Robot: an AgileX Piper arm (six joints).
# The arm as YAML. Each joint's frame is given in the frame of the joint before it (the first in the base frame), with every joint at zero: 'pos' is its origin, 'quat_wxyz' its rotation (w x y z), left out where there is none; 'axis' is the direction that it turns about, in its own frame. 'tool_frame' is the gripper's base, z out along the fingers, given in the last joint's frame.
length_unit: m
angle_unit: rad
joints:
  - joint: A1
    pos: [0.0, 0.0, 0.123]
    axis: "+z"
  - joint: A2
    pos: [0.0, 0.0, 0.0]
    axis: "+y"
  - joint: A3
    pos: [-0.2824, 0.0, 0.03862]
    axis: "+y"
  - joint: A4
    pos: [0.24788, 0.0, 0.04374]
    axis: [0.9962, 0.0, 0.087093]
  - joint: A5
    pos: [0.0, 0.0, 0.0]
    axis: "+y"
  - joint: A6
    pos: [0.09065, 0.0, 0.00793]
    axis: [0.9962, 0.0, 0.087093]
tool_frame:
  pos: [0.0, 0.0, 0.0]
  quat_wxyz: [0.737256, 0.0, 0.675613, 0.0]
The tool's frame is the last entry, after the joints.
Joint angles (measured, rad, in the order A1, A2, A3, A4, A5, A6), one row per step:
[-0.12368, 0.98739, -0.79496, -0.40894, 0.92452, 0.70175]
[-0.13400, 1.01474, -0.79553, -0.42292, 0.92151, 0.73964]
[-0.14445, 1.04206, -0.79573, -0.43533, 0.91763, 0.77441]
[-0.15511, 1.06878, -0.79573, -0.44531, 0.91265, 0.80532]
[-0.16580, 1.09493, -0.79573, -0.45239, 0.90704, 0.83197]
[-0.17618, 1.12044, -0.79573, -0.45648, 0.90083, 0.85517]
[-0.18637, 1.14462, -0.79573, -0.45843, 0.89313, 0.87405]
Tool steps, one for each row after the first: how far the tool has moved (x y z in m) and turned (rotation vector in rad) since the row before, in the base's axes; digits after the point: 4 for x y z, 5 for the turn. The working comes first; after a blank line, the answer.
Tool pose at each row, in the base's axes (x y z in m, rotation vector in rad; the steps are taken from these numbers as rounded here):
[0.1709, -0.0504, 0.3035, 0.82152, 2.36819, -0.28195]
[0.1754, -0.0537, 0.2993, 0.87073, 2.36723, -0.29428]
[0.1799, -0.0570, 0.2948, 0.91672, 2.36662, -0.30612]
[0.1841, -0.0602, 0.2903, 0.95920, 2.36626, -0.31633]
[0.1881, -0.0632, 0.2856, 0.99821, 2.36696, -0.32453]
[0.1920, -0.0661, 0.2809, 1.03454, 2.36857, -0.33011]
[0.1956, -0.0688, 0.2763, 1.06625, 2.37040, -0.33347]

[0.0045, -0.0033, -0.0042, 0.00716, 0.01099, -0.03761]
[0.0045, -0.0033, -0.0045, 0.00679, 0.01125, -0.03498]
[0.0042, -0.0032, -0.0045, 0.00699, 0.01085, -0.03193]
[0.0040, -0.0030, -0.0047, 0.00767, 0.01088, -0.02872]
[0.0039, -0.0029, -0.0047, 0.00889, 0.01057, -0.02597]
[0.0036, -0.0027, -0.0046, 0.00892, 0.00930, -0.02215]

